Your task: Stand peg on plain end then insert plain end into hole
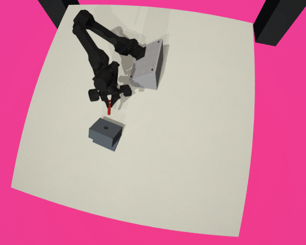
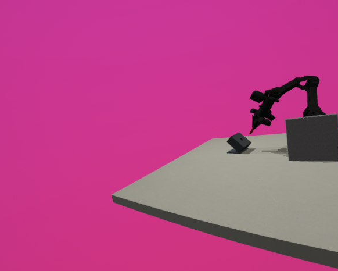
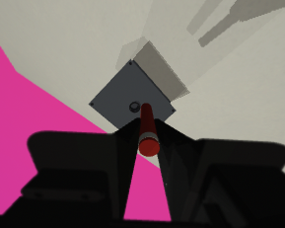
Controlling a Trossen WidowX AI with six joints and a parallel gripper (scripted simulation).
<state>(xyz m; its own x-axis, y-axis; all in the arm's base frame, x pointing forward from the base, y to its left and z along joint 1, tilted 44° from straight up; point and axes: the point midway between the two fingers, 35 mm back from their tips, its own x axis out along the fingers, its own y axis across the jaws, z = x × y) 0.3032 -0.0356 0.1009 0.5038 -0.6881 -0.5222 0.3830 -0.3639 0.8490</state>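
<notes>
The dark sloped panel lies 100 mm ahead of my gripper tip, 90 mm below it and 20 mm to the right of it. Also, from my gripper tip: red peg 10 mm behind, 10 mm above.
</notes>
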